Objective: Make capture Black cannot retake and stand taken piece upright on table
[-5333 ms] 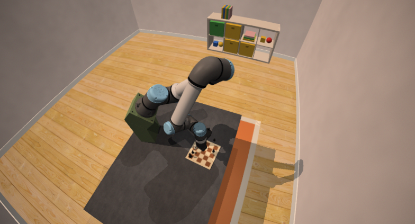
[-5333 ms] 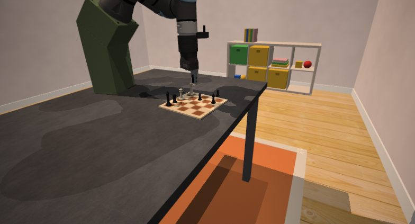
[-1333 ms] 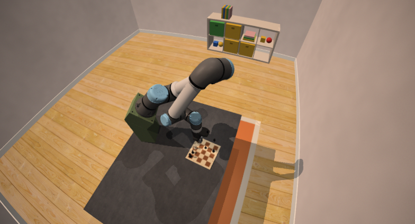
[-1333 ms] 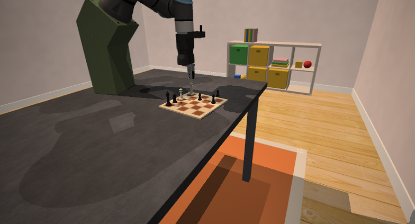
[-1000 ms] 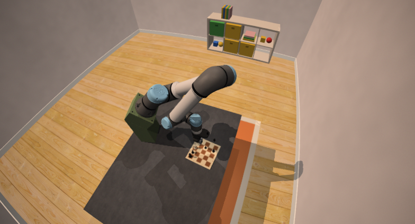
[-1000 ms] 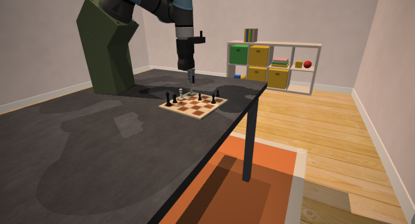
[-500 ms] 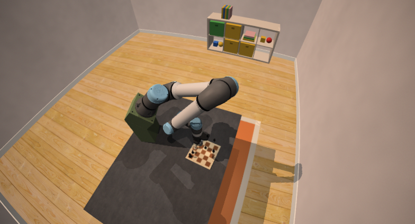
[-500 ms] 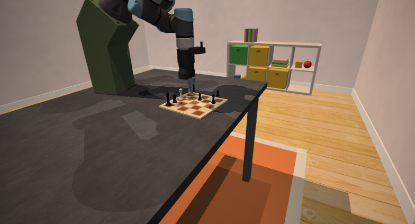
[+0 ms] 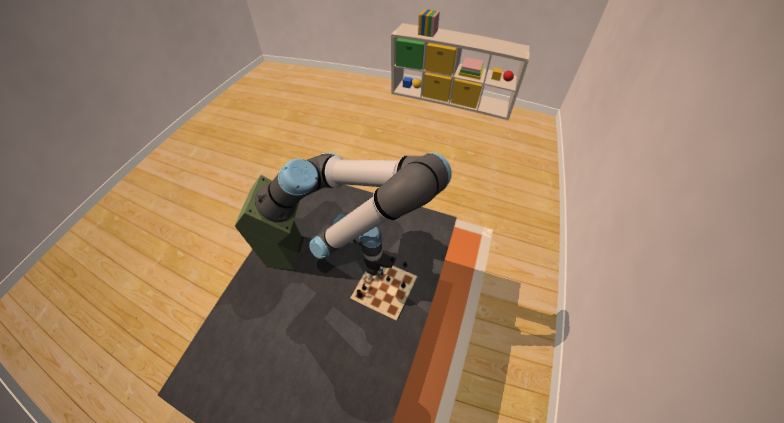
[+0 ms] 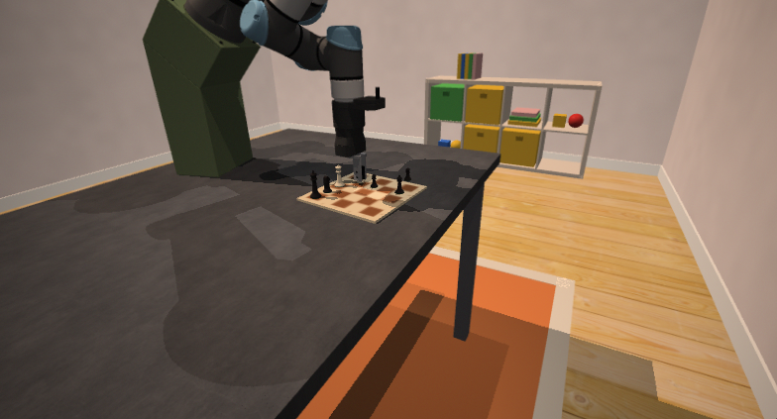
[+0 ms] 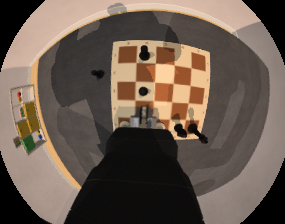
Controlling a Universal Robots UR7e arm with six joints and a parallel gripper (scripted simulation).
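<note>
Right now my hand is 1 cm above the small white pawn. Also, from my hand: small chessboard 4 cm to the right, 4 cm ahead, 3 cm below.
</note>
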